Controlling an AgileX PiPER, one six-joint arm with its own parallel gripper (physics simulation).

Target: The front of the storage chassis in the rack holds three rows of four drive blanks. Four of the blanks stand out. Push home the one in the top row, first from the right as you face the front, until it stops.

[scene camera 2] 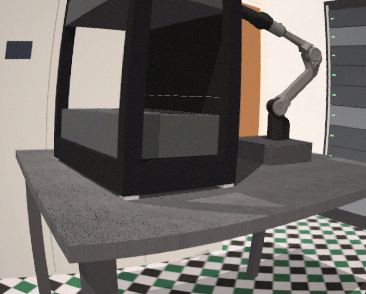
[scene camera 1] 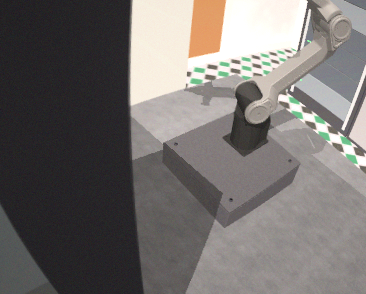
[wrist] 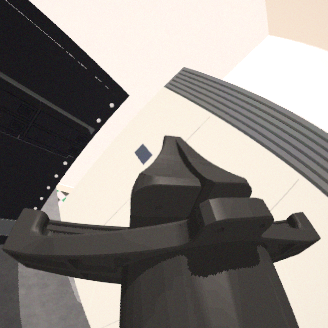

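Note:
The black rack (scene camera 1: 70,125) (scene camera 2: 134,100) (wrist: 100,80) stands on the table. The grey storage chassis (scene camera 2: 185,135) sits low in it, seen from outside in scene camera 2; its front is turned out of sight there. In the wrist view, faint dark panel outlines show on the rack at the left, too dark to tell single blanks or which stand out. My gripper (wrist: 170,146) is shut, its fingertips together, holding nothing, and points past the rack's edge toward the pale wall, apart from the rack. The gripper is out of scene camera 1 and hidden behind the rack post in scene camera 2.
The arm's base box (scene camera 1: 225,165) (scene camera 2: 287,152) stands on the grey table (scene camera 1: 300,240) (scene camera 2: 165,225) beside the rack. A server cabinet (scene camera 2: 350,82) stands at the right. A grey ribbed strip (wrist: 250,110) and a small dark wall panel (scene camera 2: 18,50) (wrist: 143,154) are on the wall side.

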